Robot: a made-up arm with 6 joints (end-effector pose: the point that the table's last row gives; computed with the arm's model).
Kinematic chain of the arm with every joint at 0, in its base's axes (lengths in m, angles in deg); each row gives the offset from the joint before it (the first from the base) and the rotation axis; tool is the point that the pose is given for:
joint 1: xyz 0 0 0.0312 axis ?
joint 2: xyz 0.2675 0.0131 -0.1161 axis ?
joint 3: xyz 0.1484 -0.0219 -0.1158 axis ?
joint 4: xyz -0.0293 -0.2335 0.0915 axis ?
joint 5: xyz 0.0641 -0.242 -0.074 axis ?
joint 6: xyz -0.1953 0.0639 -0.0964 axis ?
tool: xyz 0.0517 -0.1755 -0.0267
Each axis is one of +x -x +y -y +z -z.
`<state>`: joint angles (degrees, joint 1 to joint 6).
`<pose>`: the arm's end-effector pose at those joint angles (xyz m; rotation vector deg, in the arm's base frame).
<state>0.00 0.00 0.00 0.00 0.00 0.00</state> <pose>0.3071 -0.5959 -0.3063 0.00 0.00 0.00</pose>
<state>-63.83 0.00 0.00 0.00 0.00 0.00</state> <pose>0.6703 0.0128 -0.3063 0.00 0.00 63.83</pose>
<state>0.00 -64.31 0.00 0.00 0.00 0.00</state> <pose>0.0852 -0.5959 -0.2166 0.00 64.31 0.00</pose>
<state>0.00 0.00 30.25 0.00 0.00 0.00</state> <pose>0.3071 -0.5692 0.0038 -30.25 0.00 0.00</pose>
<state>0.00 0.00 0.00 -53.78 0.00 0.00</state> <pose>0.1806 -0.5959 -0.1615 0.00 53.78 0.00</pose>
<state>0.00 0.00 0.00 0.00 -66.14 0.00</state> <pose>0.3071 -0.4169 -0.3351 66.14 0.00 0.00</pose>
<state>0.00 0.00 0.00 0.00 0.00 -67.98</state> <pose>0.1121 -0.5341 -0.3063 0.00 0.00 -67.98</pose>
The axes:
joint 1: -z
joint 2: -y
joint 3: -x
joint 4: -y
joint 5: -x
joint 6: +z

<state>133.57 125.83 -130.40 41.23 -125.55 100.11</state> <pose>-0.3911 -0.6097 0.3183 -23.14 69.40 -116.21</pose>
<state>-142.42 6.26 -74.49 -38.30 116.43 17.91</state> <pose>-0.1835 0.5254 -0.6681 15.65 57.76 -150.98</pose>
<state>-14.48 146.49 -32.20 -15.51 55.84 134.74</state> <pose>0.6236 -0.1250 0.3574 -132.67 -49.66 48.84</pose>
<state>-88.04 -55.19 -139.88 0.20 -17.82 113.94</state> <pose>-0.2168 0.1406 -0.3340 124.76 -15.57 36.78</pose>
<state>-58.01 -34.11 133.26 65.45 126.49 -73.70</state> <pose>0.0307 0.5335 0.2555 -55.08 124.81 -40.07</pose>
